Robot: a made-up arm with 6 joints.
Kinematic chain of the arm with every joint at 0, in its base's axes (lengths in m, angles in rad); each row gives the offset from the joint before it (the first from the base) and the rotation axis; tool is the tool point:
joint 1: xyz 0 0 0.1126 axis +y
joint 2: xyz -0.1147 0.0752 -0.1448 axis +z
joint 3: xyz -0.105 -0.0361 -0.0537 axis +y
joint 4: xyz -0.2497 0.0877 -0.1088 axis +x
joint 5: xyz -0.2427 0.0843 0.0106 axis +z
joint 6: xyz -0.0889 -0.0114 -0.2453 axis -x
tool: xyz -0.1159 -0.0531 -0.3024
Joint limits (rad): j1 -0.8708..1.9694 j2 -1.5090..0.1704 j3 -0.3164..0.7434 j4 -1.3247..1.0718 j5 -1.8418..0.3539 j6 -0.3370..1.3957
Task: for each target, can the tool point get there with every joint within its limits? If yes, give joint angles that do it. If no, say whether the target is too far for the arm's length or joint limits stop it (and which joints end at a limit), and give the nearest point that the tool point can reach.
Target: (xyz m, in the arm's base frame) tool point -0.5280 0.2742 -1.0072
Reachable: yes | joints -0.5954 -0.2477 0.0241 -0.6698 -1.1361 1.0917
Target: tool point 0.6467 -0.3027 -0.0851
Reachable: no: joint limits stop it (at a limit: joint 1, joint 2, joint 3, joint 4, joint 5, joint 6) | nearest point 0.4518 -0.2439 0.4857 | short by 0.606 m
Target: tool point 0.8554 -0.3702 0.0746
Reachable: no: joint limits stop it (at a limit: joint 1, joint 2, joint 3, joint 4) | nearest point 0.4774 -0.2578 0.5090 | short by 0.587 m
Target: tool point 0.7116 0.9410 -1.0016
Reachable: no: too far | nearest point 0.5400 0.7458 -0.7748 | short by 0.345 m
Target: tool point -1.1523 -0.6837 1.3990
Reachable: no: too far | nearest point -0.7788 -0.3316 0.9821 | short by 0.661 m
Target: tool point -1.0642 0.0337 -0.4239
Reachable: yes | joints 0.0492 -0.0630 0.2474 -0.0635 0.0244 0.4895
